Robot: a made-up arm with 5 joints. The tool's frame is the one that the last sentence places.
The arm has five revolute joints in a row. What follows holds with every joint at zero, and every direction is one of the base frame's.
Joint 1 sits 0.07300 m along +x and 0.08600 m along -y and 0.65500 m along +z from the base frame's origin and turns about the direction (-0.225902, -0.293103, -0.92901), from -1.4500 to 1.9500 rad.
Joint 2 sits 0.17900 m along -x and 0.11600 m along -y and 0.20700 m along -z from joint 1 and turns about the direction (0.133, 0.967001, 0.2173), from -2.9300 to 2.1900 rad.
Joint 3 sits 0.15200 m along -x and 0.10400 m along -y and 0.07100 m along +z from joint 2 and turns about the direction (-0.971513, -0.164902, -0.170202), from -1.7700 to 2.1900 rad.
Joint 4 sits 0.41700 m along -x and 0.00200 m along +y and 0.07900 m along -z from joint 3 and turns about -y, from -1.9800 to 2.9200 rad.
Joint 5 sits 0.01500 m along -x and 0.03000 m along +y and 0.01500 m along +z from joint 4 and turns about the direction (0.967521, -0.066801, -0.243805), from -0.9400 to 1.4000 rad.
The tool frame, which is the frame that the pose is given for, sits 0.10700 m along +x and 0.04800 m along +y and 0.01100 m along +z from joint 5; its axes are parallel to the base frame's.
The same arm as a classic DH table. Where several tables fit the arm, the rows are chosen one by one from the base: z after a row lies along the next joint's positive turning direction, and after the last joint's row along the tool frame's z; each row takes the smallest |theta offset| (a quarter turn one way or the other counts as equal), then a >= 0, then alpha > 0; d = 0 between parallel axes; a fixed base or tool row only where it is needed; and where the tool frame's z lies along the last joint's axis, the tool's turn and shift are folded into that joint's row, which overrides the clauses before.
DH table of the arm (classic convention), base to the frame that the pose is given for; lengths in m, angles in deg. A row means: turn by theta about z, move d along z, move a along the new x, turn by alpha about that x. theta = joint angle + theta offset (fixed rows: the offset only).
base (fixed): theta_offset -37.62, d 0.7141, a 0.1103, alpha 158.28
joint 1: theta_offset -34.47, d 0.2999, a -0.1209, alpha 121.02
joint 2: theta_offset 71.43, d -0.1214, a -0.1103, alpha -109.01
joint 3: theta_offset 11.66, d 0.5627, a 0.0059, alpha -80.51
joint 4: theta_offset -24.08, d -0.1017, a -0.0109, alpha -86.17
joint 5: theta_offset -89.04, d 0.0884, a -0.0553, alpha 104.11
tool (fixed): theta_offset 93.95, d 0.037, a 0, alpha 0
Joint limits (deg, base to tool): -83.08..111.73 -167.88..125.48 -101.41..125.48 -113.45..167.3 -53.86..80.21

